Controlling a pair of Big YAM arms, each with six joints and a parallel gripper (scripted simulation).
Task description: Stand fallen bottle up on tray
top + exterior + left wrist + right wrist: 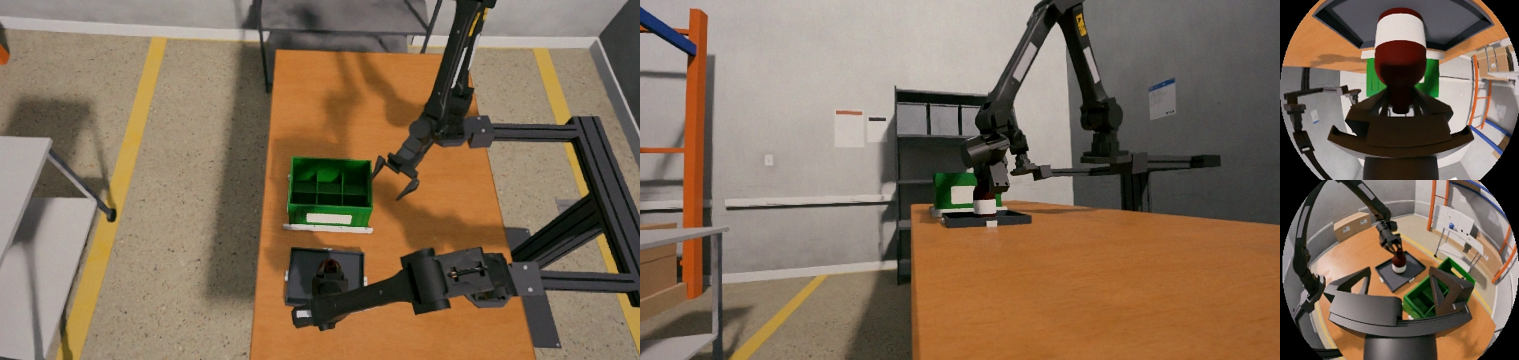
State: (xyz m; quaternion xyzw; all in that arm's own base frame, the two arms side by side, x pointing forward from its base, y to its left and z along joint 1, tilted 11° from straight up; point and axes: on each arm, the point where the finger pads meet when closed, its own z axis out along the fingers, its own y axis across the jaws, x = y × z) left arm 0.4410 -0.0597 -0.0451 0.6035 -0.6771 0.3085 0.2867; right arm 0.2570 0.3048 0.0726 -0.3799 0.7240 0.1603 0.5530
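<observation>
The bottle lies 5 cm below my left hand. Round my left hand: tray: 12 cm below, 1 cm ahead; green crate: 27 cm to the right, 5 cm below, 2 cm behind.
</observation>
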